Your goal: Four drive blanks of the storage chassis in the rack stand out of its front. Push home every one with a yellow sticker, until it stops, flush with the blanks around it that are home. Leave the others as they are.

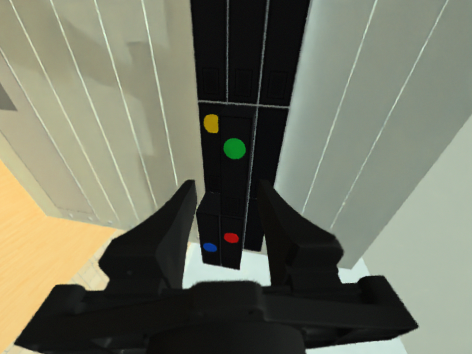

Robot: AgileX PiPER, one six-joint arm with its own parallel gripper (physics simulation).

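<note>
The black blank with the green sticker (235, 172) stands out of the chassis front, its top face showing. The black blank with the yellow sticker (211, 152) is left of it and further back, looking about flush with the blanks above; the green-stickered blank hides the right edge of its sticker. Below, the blank with the blue sticker (210, 230) stands out and shows its top face. The blank with the red sticker (231, 226) is beside it and also looks proud. My gripper (227, 189) is open and empty, its fingertips in front of the lower part of the yellow- and green-stickered blanks.
Black blanks without stickers (243, 50) lie above, and another dark column (270, 145) is at the right. Pale panels with light seams flank the blanks at left (135, 115) and right (325, 115). A wood-coloured surface (40, 260) shows at lower left.
</note>
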